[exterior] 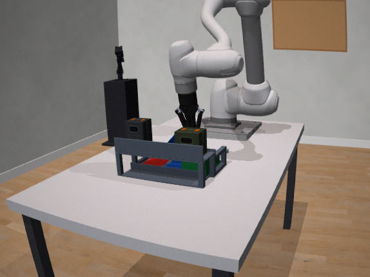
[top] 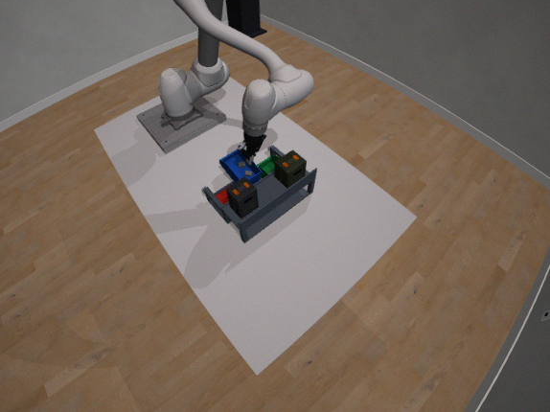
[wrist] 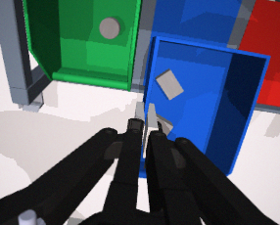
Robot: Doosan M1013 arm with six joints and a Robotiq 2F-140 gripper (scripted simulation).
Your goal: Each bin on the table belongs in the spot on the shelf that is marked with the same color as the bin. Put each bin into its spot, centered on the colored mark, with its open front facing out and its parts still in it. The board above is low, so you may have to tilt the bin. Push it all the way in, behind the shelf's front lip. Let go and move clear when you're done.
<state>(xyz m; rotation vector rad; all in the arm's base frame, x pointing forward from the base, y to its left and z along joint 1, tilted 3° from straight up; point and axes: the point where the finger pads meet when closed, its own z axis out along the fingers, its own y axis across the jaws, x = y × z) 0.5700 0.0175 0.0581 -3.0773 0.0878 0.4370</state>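
The blue bin lies 50 mm to the right of my hand, 40 mm below it and 20 mm behind it. Also, from my hand: green bin 90 mm ahead, 70 mm below, 60 mm to the left; red mark 160 mm to the right, 110 mm below, 70 mm ahead; blue mark 110 mm below, 80 mm ahead, 50 mm to the right.
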